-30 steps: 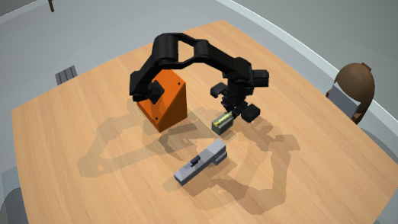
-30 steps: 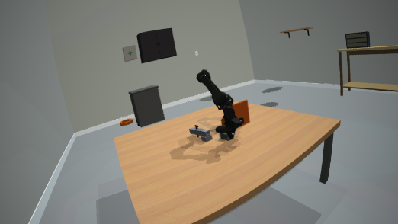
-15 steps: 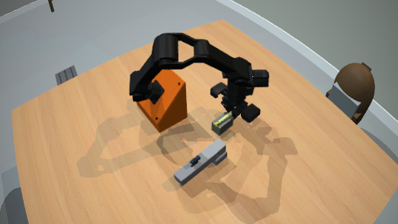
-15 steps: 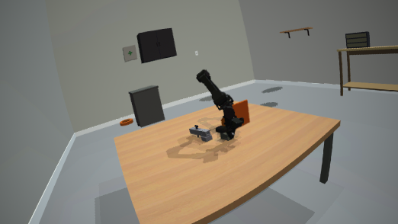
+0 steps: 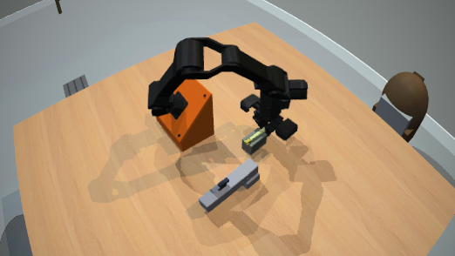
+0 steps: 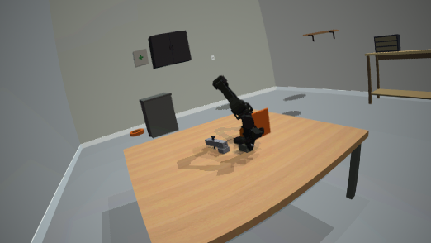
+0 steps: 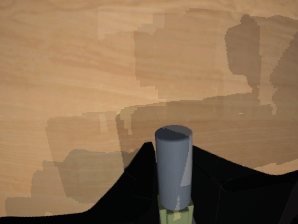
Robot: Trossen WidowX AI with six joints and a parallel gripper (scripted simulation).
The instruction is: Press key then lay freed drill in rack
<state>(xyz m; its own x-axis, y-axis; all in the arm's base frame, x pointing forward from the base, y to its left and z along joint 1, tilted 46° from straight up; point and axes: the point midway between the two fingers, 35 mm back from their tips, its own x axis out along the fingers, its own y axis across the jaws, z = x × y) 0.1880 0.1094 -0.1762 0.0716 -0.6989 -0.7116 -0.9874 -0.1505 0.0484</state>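
My gripper tip is now 40 mm to the left of the drill and 30 mm below it. From my gripper tip the other things lie so: grey block (200 mm to the right, 100 mm ahead, 20 mm above); then dark key (230 mm to the right, 110 mm ahead, 40 mm above); then grey rack (50 mm to the right, 10 mm above).
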